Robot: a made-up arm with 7 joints.
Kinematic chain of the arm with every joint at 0, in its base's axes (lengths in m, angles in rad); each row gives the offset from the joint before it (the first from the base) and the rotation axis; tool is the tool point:
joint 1: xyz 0 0 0.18 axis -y
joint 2: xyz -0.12 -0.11 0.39 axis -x
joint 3: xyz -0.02 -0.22 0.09 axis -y
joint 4: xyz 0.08 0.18 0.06 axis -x
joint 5: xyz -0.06 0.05 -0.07 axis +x
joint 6: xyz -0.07 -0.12 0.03 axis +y
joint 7: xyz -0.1 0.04 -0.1 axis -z
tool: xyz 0.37 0 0.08
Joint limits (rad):
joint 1: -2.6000..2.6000
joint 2: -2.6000..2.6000
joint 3: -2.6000..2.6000
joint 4: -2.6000..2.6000
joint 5: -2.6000..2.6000
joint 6: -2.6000..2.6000
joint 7: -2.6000..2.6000
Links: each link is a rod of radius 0.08 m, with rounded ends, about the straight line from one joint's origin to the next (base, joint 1, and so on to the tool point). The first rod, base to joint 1, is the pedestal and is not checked.
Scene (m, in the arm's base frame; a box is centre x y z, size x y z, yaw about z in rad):
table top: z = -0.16
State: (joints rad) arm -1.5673 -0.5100 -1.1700 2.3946 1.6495 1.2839 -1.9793
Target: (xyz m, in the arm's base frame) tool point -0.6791 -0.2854 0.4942
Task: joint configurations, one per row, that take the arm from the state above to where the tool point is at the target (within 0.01 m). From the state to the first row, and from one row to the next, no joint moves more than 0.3 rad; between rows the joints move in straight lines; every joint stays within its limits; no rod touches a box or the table.
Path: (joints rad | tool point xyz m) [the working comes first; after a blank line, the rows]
Joints at the target: 0.5114 -0.8915 -0.9168 2.6000 1.0575 0.5357 -2.1726
Straight joint move there: clear.

1: -1.2703 -0.5645 -1.1338 2.4239 1.5649 1.1770 -2.0069 | 0.6610 -0.0495 0.5525
2: -0.9734 -0.6190 -1.0977 2.4533 1.4803 1.0701 -2.0345 | 0.4945 -0.0822 0.7744
3: -0.6764 -0.6735 -1.0615 2.4826 1.3958 0.9633 -2.0621 | 0.2527 -0.1189 0.9197
4: -0.3794 -0.7280 -1.0253 2.5120 1.3112 0.8564 -2.0897 | -0.0286 -0.1587 0.9630
5: -0.0825 -0.7825 -0.9891 2.5413 1.2266 0.7495 -2.1174 | -0.3052 -0.2003 0.8963
6: 0.2145 -0.8370 -0.9530 2.5707 1.1420 0.6426 -2.1450 | -0.5337 -0.2429 0.7305
7: 0.5114 -0.8915 -0.9168 2.6000 1.0575 0.5357 -2.1726 | -0.6791 -0.2854 0.4942

